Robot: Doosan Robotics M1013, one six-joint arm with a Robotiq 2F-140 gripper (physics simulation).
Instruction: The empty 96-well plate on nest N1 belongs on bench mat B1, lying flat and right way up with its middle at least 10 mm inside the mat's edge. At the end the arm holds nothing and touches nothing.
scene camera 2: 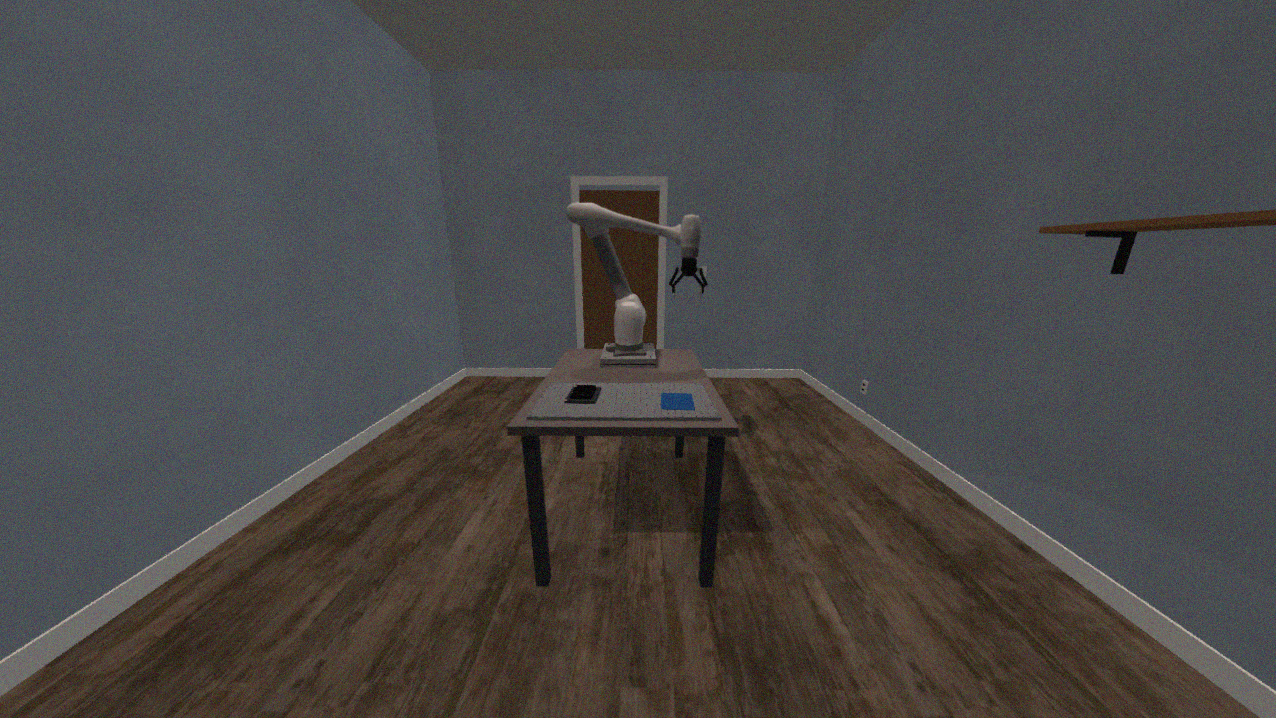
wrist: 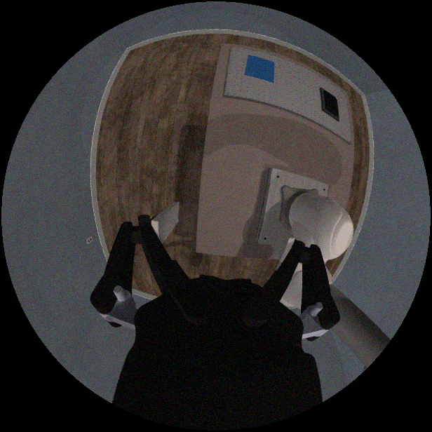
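Seen in the pictures: gripper, fingertip midpoint: (scene camera 2: 687,299); arm's base at its link origin: (scene camera 2: 628,351).
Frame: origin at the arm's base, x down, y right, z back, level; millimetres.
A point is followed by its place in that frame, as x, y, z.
The dark 96-well plate (scene camera 2: 584,392) @(18, 230, -587) (wrist: 330,103) sits on nest N1 at the left of the pegboard in the scene view and at its right end in the wrist view. Plate and nest are both dark and small here, so the wells and the plate's exact seating cannot be made out. The blue bench mat B1 (scene camera 2: 677,401) @(42, -138, -660) (wrist: 260,69) lies flat on the pegboard's other side, apart from the plate. My gripper (scene camera 2: 687,289) @(-298, -309, -74) (wrist: 223,217) is open and empty, pointing down high above the table's right side in the scene view, well behind the mat and the plate.
The pale pegboard (scene camera 2: 629,403) @(44, 53, -657) (wrist: 295,90) lies on the front part of the table (scene camera 2: 624,375) @(57, 44, -265) (wrist: 227,190). The arm's base plate (scene camera 2: 629,361) @(22, 8, -134) (wrist: 267,215) is at the table's far end. A wooden wall shelf (scene camera 2: 1160,222) is at the right in the scene view.
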